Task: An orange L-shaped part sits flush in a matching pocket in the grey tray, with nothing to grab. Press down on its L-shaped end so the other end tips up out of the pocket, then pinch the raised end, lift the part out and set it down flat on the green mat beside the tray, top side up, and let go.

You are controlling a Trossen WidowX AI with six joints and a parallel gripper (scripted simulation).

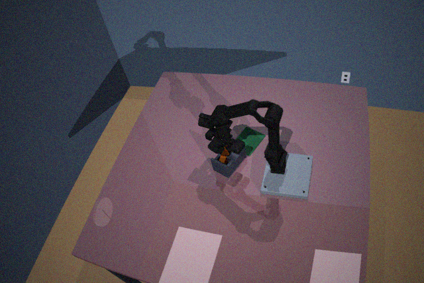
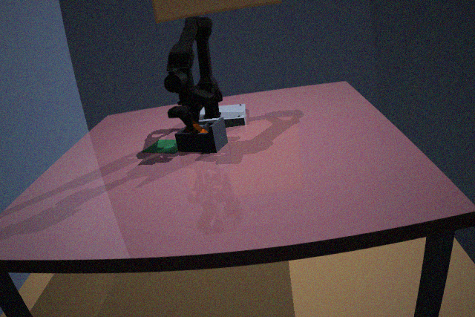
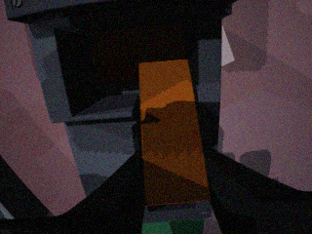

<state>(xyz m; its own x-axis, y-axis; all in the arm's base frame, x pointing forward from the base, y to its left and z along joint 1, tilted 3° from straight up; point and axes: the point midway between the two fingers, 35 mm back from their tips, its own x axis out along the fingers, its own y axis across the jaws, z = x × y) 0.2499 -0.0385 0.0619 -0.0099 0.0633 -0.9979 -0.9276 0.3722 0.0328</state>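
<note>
Now: gripper tip 13 cm to the left of the green mat, 8 cm above it and 7 cm past it. Round my gripper tip: orange L-shaped part (4 cm to the left, 3 cm below).
</note>
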